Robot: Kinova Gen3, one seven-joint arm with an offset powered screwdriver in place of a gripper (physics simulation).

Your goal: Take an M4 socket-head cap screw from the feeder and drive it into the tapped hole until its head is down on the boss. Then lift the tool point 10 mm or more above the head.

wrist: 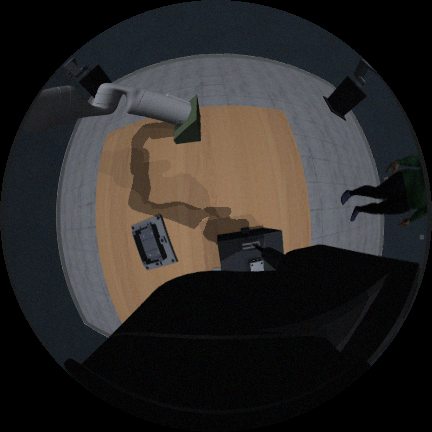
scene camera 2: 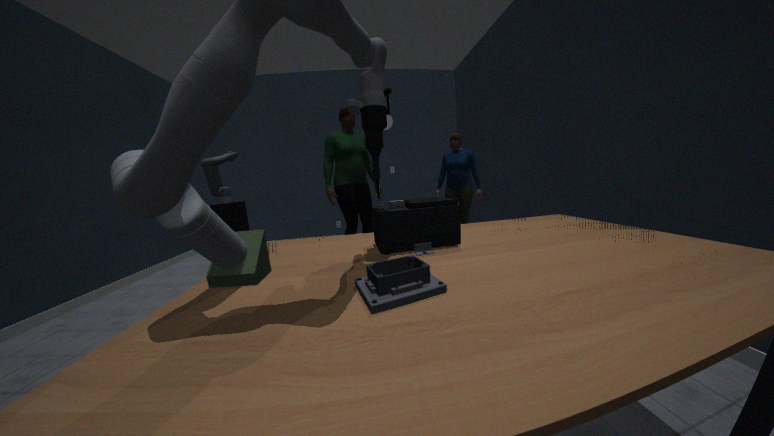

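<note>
The black feeder box stands on the table, with a small silver block on top. My screwdriver points down, its thin tip at the feeder's top, beside the silver block and near a light slotted piece. Whether the tip touches a screw or holds one is too small and dark to tell. A dark open-topped box part sits on a grey base plate, well apart from the tool. The tapped hole and its boss cannot be made out.
A small grey bracket lies at the feeder's foot, between feeder and base plate. The arm's green mounting block is at the table's edge. Two people, one in green and one in blue, stand beyond the table.
</note>
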